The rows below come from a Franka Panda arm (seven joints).
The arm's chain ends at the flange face. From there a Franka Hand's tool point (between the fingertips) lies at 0.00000 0.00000 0.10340 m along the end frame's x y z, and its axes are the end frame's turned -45 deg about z.
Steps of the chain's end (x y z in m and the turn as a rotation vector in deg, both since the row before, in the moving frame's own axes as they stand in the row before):
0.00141, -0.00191, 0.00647, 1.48, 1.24, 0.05
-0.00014, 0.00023, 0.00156, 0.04, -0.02, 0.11
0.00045, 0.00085, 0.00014, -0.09, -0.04, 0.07
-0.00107, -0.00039, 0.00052, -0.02, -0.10, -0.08
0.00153, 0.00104, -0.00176, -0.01, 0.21, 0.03
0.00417, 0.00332, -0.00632, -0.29, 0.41, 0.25
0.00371, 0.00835, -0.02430, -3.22, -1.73, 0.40
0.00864, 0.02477, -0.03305, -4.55, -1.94, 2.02
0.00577, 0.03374, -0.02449, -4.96, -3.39, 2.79
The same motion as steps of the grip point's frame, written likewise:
0.00582, -0.00066, 0.00641, 0.17, 1.92, 0.05
-0.00024, -0.00001, 0.00156, 0.04, 0.01, 0.11
-0.00045, 0.00098, 0.00014, -0.04, -0.09, 0.07
-0.00063, -0.00113, 0.00052, 0.06, -0.08, -0.08
0.00060, 0.00210, -0.00176, -0.16, 0.14, 0.03
0.00075, 0.00619, -0.00632, -0.49, 0.08, 0.25
-0.00960, 0.01041, -0.02451, -1.05, -3.50, 0.40
-0.01973, 0.02680, -0.03344, -1.85, -4.59, 2.02
-0.03046, 0.02968, -0.02506, -1.11, -5.90, 2.79

